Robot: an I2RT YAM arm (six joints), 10 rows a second.
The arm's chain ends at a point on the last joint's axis. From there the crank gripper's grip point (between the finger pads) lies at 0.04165 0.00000 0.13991 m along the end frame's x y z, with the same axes.
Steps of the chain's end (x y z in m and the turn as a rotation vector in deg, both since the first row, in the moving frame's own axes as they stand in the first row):
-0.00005, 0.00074, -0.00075, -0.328, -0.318, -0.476
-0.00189, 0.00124, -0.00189, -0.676, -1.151, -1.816
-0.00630, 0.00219, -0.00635, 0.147, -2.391, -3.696
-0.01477, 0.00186, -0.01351, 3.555, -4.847, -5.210
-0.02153, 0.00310, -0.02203, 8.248, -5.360, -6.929
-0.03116, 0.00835, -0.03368, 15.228, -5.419, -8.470
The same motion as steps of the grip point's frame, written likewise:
-0.00083, 0.00120, -0.00052, -0.328, -0.318, -0.476
-0.00470, 0.00162, -0.00108, -0.676, -1.151, -1.816
-0.01227, -0.00067, -0.00474, 0.147, -2.391, -3.696
-0.02728, -0.01014, -0.01088, 3.555, -4.847, -5.210
-0.03622, -0.02138, -0.02058, 8.248, -5.360, -6.929
-0.04753, -0.03381, -0.03614, 15.228, -5.419, -8.470

